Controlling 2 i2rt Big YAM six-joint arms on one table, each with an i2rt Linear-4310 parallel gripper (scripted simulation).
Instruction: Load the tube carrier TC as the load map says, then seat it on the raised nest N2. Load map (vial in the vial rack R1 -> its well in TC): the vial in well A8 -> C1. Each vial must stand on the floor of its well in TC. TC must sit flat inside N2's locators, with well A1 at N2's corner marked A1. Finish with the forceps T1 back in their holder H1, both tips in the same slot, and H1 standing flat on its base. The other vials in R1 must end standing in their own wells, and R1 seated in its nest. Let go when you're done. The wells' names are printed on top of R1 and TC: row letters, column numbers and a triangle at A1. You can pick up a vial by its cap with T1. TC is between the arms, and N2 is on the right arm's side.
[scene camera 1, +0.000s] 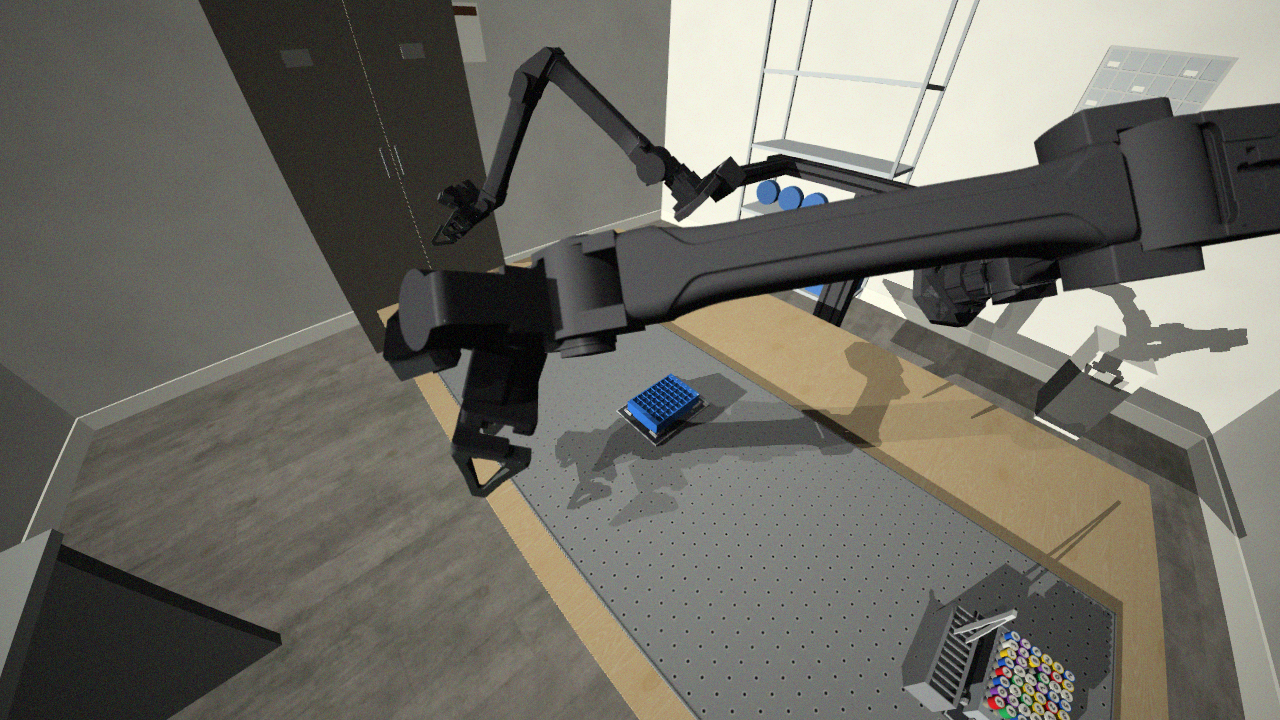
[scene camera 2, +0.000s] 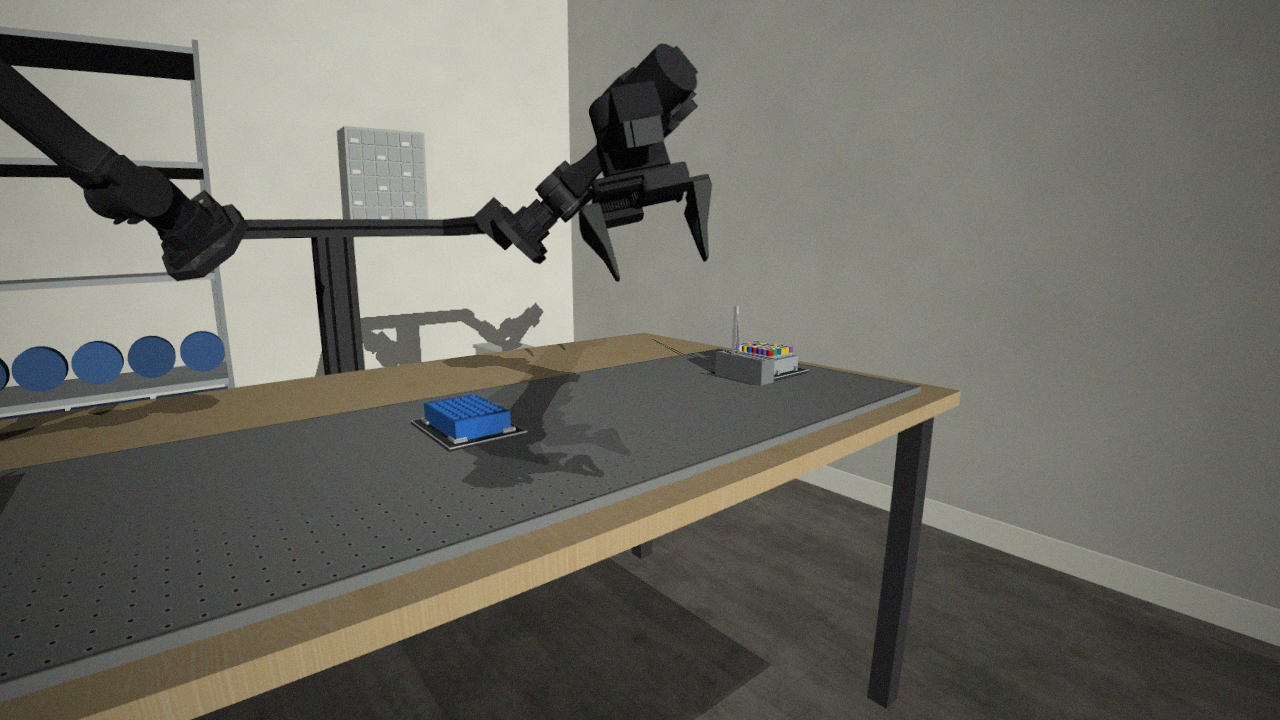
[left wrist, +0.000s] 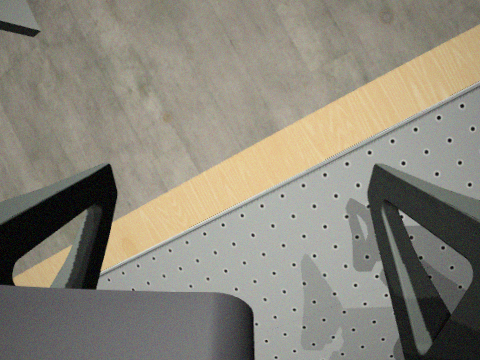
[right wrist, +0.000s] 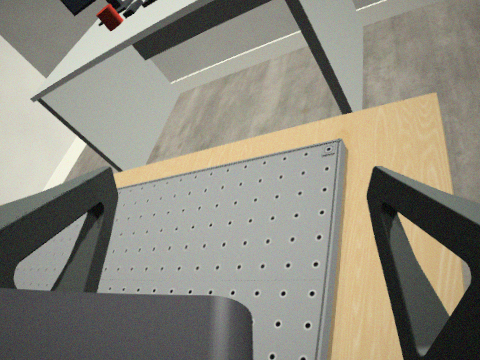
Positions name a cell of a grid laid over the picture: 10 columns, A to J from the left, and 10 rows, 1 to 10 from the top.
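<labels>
I find my left gripper in scene camera 1 (D7), in scene camera 2 (F4) and in the left wrist view (F5), while in the right wrist view it is out of frame. My right gripper is visible in scene camera 1 (D4) and in the right wrist view (F6); in scene camera 2 it is out of frame, and in the left wrist view it is out of frame too. As for a blue tube carrier TC, I can see it in scene camera 1 (F6) and in scene camera 2 (D6), but in the left wrist view it is out of frame, and in the right wrist view it is out of frame as well.
</labels>
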